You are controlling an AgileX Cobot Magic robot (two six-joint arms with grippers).
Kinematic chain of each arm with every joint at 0, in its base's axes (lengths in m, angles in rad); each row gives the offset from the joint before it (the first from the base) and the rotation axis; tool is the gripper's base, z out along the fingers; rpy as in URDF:
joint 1: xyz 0 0 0.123 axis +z
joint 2: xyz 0 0 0 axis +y
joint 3: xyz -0.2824 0 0.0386 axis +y
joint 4: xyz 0.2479 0 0.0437 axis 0.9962 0 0.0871
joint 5: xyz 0 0 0 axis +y
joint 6: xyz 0.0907 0 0.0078 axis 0.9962 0 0.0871
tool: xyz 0 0 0 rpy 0 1.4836 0
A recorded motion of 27 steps. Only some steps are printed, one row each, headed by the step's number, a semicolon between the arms.
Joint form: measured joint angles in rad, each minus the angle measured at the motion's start. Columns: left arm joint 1, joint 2, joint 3, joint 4, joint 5, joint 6; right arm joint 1, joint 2, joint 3, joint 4, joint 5, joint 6.
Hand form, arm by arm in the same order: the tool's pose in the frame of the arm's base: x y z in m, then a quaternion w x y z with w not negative. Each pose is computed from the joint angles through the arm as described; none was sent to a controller.
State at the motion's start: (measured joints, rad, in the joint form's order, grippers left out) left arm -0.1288 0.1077 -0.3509 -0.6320 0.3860 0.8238; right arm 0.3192 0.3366 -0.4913 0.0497 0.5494 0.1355
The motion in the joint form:
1: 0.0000 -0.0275 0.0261 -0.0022 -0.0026 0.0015; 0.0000 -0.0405 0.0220 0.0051 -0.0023 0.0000
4: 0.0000 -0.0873 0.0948 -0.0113 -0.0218 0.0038; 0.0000 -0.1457 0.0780 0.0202 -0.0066 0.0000
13: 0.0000 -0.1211 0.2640 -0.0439 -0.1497 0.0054; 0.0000 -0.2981 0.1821 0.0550 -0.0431 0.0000
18: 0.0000 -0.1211 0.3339 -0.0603 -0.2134 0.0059; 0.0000 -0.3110 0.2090 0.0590 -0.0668 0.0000
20: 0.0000 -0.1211 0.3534 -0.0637 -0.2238 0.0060; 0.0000 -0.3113 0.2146 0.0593 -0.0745 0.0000
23: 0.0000 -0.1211 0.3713 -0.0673 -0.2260 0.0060; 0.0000 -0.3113 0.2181 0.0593 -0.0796 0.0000
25: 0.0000 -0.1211 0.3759 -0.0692 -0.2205 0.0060; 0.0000 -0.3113 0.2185 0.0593 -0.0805 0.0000
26: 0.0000 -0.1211 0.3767 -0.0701 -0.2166 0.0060; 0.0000 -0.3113 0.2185 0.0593 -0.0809 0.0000
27: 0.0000 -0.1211 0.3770 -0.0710 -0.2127 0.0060; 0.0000 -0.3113 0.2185 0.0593 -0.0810 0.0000
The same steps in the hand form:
1: 0.0373 -0.0253 0.2880 0.71184 0.20143 0.67144 -0.04340; 0.0610 0.0229 0.3023 0.57748 -0.06327 0.79813 0.15970
4: 0.0354 -0.0243 0.2700 0.71499 0.19500 0.66997 -0.04364; 0.0471 0.0190 0.2907 0.59634 -0.05969 0.78191 0.17154
13: 0.0473 -0.0196 0.2262 0.70670 0.15523 0.68921 -0.03838; 0.0331 0.0158 0.2675 0.62401 -0.05136 0.75502 0.19476
18: 0.0523 -0.0169 0.2075 0.70073 0.13517 0.69970 -0.03354; 0.0341 0.0161 0.2615 0.62717 -0.04942 0.75193 0.19704
20: 0.0533 -0.0165 0.2017 0.69682 0.13191 0.70424 -0.03302; 0.0346 0.0162 0.2605 0.62804 -0.04897 0.75117 0.19725
23: 0.0541 -0.0165 0.1958 0.69109 0.13070 0.71003 -0.03430; 0.0350 0.0163 0.2598 0.62864 -0.04870 0.75067 0.19730
25: 0.0542 -0.0169 0.1939 0.68787 0.13168 0.71286 -0.03632; 0.0351 0.0163 0.2598 0.62883 -0.04866 0.75051 0.19733
26: 0.0541 -0.0171 0.1934 0.68647 0.13246 0.71401 -0.03754; 0.0351 0.0163 0.2598 0.62898 -0.04863 0.75038 0.19736
27: 0.0541 -0.0173 0.1930 0.68525 0.13322 0.71497 -0.03875; 0.0351 0.0163 0.2598 0.62901 -0.04863 0.75035 0.19737

